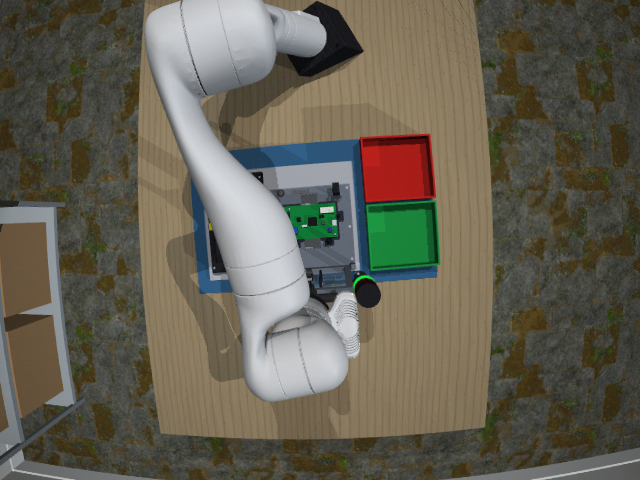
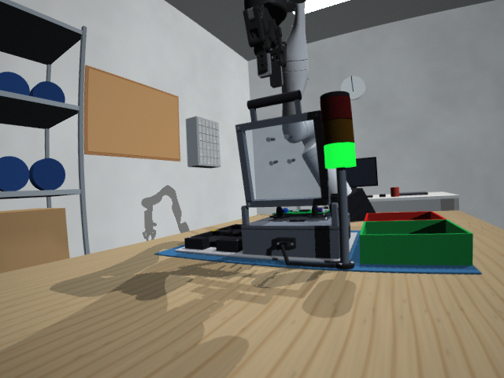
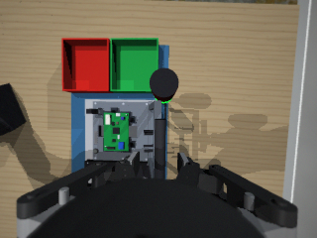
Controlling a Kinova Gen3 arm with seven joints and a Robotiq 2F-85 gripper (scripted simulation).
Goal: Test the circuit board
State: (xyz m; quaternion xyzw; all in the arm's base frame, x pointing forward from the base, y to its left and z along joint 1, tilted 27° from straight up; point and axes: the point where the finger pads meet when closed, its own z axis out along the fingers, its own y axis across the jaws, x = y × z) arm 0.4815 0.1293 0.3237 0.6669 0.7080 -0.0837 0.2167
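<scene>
Now: the green circuit board 130 mm behind my hand and 250 mm below it. Round my hand: black hook: 190 mm behind, 60 mm to the left, 230 mm below; clear lid: 10 mm behind, 140 mm below; green bin: 90 mm behind, 200 mm to the left, 310 mm below.
</scene>
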